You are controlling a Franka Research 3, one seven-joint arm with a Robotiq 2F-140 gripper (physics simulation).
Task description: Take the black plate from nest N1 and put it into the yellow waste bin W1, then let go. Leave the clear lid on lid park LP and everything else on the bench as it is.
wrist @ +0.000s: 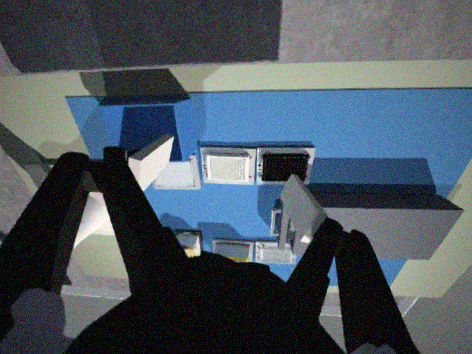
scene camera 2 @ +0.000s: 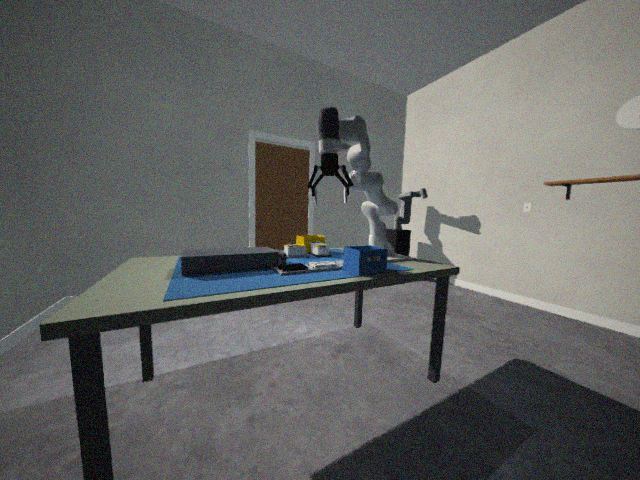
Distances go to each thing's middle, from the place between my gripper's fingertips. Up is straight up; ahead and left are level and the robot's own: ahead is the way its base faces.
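My gripper is 31 cm above the black plate (wrist: 276, 167), 13 cm short of it and 14 cm to the left of it. Long dark grey box (wrist: 399, 226): far below my gripper, far ahead of it and far to the right of it. Going by their middles, the black plate is the nearest to my gripper of the things named here.
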